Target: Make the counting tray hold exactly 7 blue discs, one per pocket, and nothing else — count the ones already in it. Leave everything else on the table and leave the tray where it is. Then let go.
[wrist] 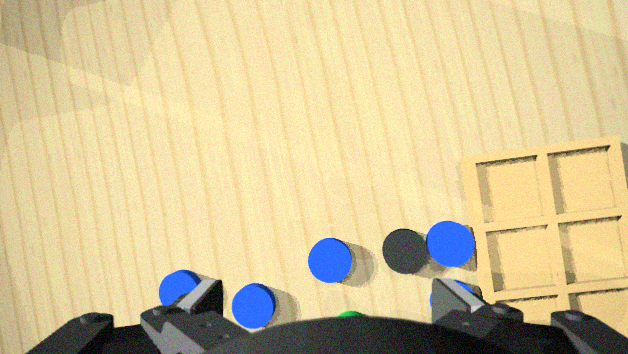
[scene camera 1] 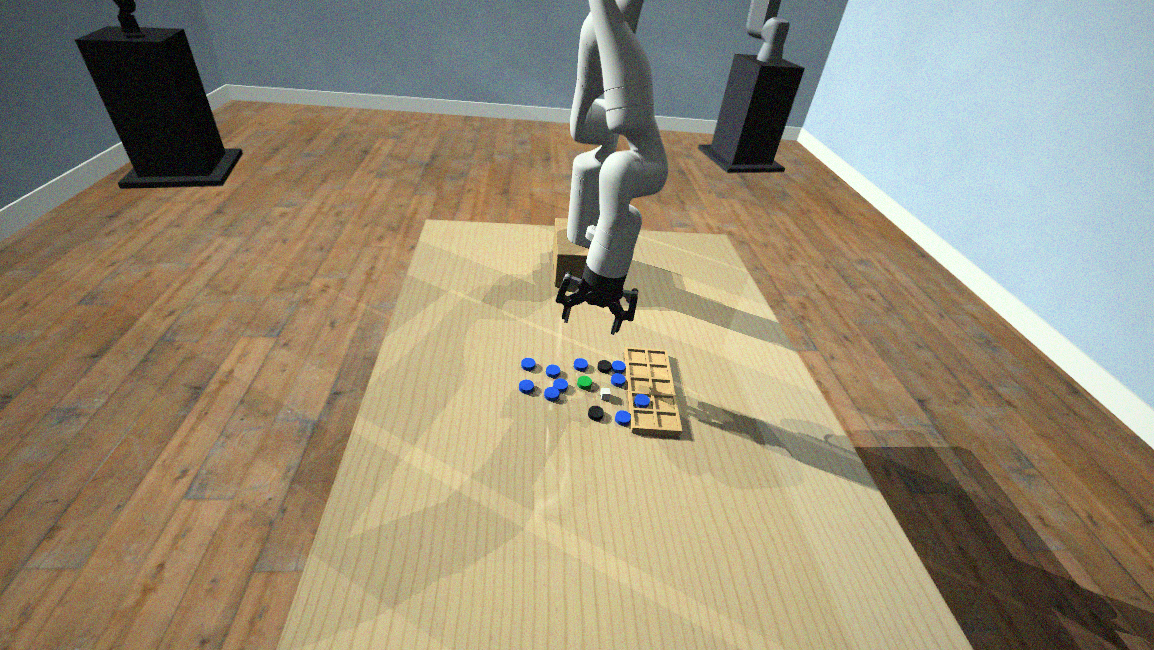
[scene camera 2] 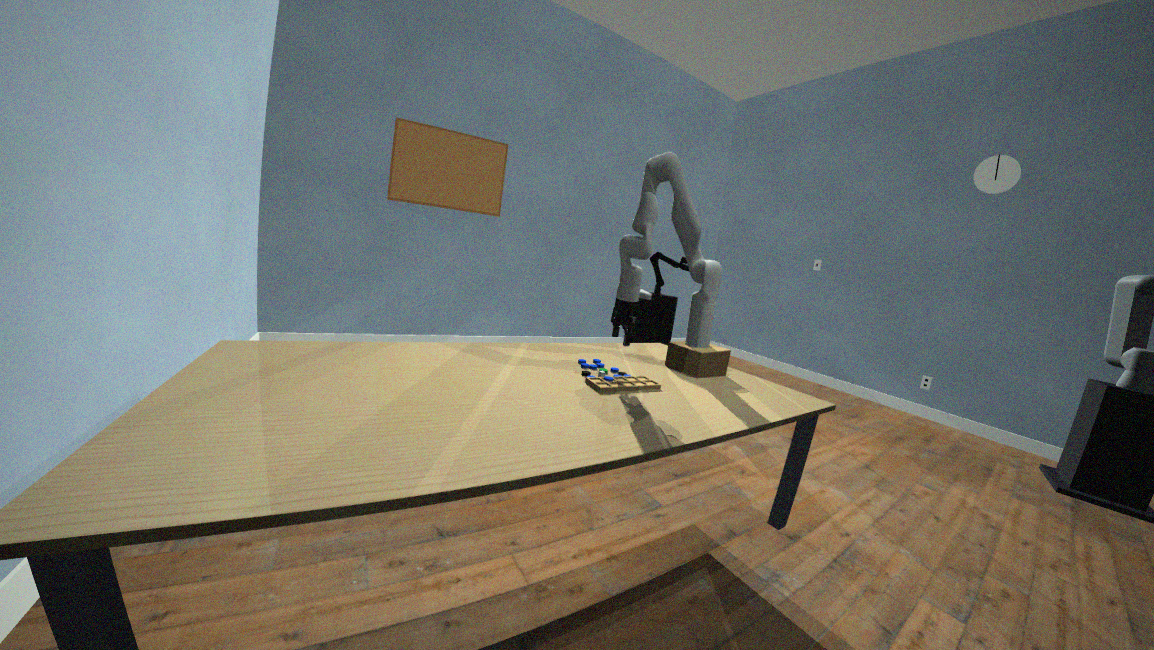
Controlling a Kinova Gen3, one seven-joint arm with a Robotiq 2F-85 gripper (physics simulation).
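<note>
The tan counting tray (scene camera 1: 655,431) (scene camera 2: 629,388) (wrist: 475,200) has two columns of pockets. One blue disc (scene camera 1: 642,400) sits in its left column, second row from the front; the other pockets look empty. Several blue discs lie left of the tray. One blue disc (scene camera 1: 618,366) (wrist: 451,243) lies close to the tray wall, touching a black disc (wrist: 405,251). Another blue disc (scene camera 1: 580,364) (wrist: 329,260) lies left of that black disc. My gripper (scene camera 1: 590,325) (scene camera 2: 621,338) (wrist: 327,302) is open and empty, above the table behind the discs. Its body hides the tray's front in the wrist view.
A green disc (scene camera 1: 584,382) (wrist: 351,314), a white cube (scene camera 1: 605,394) and a second black disc (scene camera 1: 595,413) lie among the blue discs. One blue disc (scene camera 1: 622,418) lies against the tray's front left side. The arm's wooden base block (scene camera 1: 570,264) (scene camera 2: 697,359) stands behind.
</note>
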